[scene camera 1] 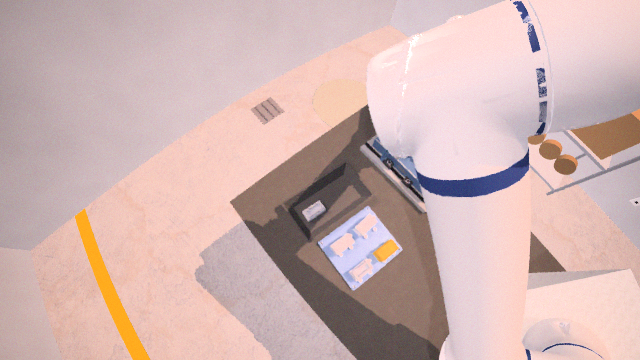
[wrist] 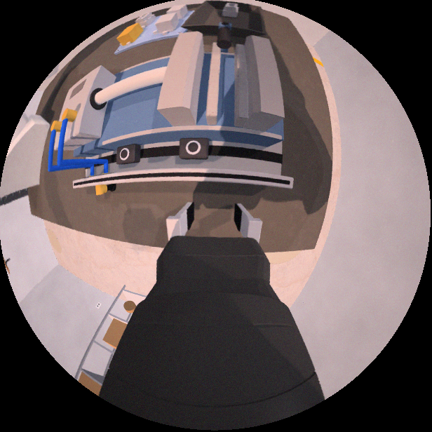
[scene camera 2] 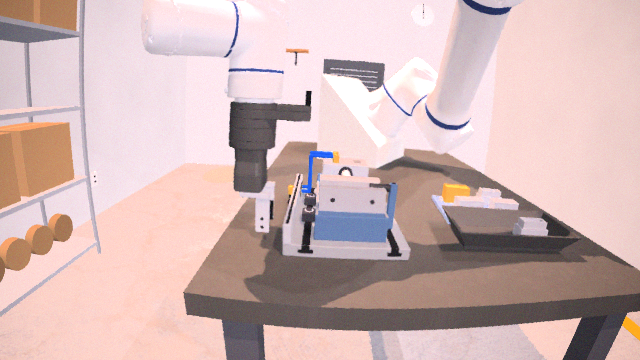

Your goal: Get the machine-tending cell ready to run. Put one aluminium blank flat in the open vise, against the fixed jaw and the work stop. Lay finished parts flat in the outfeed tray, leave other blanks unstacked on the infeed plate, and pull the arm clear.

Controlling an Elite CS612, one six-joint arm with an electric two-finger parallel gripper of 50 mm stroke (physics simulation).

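Pixels of known places: gripper, fingertip midpoint: [scene camera 2: 264,224]; arm's base, origin of the base link: [scene camera 1: 562,353] [scene camera 2: 377,117].
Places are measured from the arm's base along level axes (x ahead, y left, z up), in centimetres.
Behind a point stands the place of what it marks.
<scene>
The blue and grey vise [scene camera 1: 394,172] {x 68.2, y -1.2, z -13.0 cm} [scene camera 2: 352,227] {x 80.7, y -6.8, z -10.7 cm} [wrist: 135,112] stands on the table, partly hidden by the arm in scene camera 1. In the wrist view its movable jaw [wrist: 181,82] and fixed jaw [wrist: 264,85] stand apart, with a narrow light bar [wrist: 213,85] between them. A dark cylinder [wrist: 224,37] sits at the gap's far end. My gripper [scene camera 2: 264,220] {x 76.2, y -21.3, z -13.6 cm} [wrist: 213,211] is open and empty, low beside the vise's long side rail. The infeed plate [scene camera 1: 365,248] {x 55.2, y 21.5, z -14.2 cm} [scene camera 2: 439,205] {x 55.4, y 12.9, z -14.3 cm} holds two plain blanks [scene camera 1: 343,244] {x 59.9, y 26.7, z -10.6 cm} [scene camera 1: 366,225] {x 60.3, y 18.2, z -10.6 cm} and a stepped part [scene camera 1: 361,270] {x 51.2, y 26.7, z -12.1 cm} [wrist: 145,19].
A yellow block [scene camera 1: 386,250] {x 51.3, y 18.0, z -10.6 cm} [scene camera 2: 455,193] {x 52.9, y 17.1, z -11.9 cm} [wrist: 130,34] also lies on the infeed plate. The dark outfeed tray [scene camera 1: 320,187] {x 77.7, y 21.7, z -13.1 cm} [scene camera 2: 520,244] {x 78.3, y 22.6, z -13.0 cm} holds one stepped grey part [scene camera 1: 314,211] {x 72.3, y 27.6, z -11.8 cm} [scene camera 2: 531,226] {x 73.9, y 26.7, z -11.2 cm} [wrist: 230,9]. Blue pipes [scene camera 2: 311,170] {x 61.0, y -15.7, z -7.3 cm} [wrist: 61,145] rise at the vise's rear end.
</scene>
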